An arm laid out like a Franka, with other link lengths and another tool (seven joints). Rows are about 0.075 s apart.
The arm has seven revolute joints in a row. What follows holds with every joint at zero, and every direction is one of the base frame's.
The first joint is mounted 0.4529 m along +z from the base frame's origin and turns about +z.
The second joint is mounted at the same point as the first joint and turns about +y.
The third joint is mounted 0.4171 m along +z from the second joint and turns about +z.
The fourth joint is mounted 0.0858 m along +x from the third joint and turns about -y.
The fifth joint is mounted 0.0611 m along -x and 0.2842 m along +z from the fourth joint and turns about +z.
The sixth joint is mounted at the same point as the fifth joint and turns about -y.
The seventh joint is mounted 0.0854 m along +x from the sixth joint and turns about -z.
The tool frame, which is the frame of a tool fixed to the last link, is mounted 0.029 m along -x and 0.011 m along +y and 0.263 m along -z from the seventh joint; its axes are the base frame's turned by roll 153.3, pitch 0 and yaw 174.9 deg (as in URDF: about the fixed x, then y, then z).
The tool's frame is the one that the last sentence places.
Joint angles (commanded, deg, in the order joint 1, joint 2, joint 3, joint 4, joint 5, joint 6, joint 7), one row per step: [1.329 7.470 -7.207 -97.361 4.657 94.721 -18.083]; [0.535 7.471 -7.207 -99.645 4.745 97.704 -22.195]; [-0.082 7.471 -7.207 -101.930 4.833 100.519 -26.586]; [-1.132 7.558 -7.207 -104.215 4.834 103.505 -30.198]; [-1.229 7.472 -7.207 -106.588 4.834 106.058 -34.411]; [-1.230 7.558 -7.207 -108.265 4.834 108.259 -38.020]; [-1.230 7.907 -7.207 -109.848 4.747 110.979 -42.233]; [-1.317 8.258 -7.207 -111.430 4.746 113.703 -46.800]
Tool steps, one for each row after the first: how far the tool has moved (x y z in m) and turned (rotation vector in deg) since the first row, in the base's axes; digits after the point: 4 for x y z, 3 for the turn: [0.0019 -0.0087 -0.0116 0.598 -1.032 3.003]; [0.0026 -0.0161 -0.0232 1.202 -1.923 6.470]; [0.0034 -0.0270 -0.0353 1.504 -2.813 8.764]; [0.0018 -0.0305 -0.0466 1.984 -3.399 12.632]; [0.0025 -0.0331 -0.0556 2.297 -4.088 16.044]; [0.0063 -0.0368 -0.0658 2.429 -5.102 20.089]; [0.0100 -0.0411 -0.0760 2.615 -6.139 24.372]
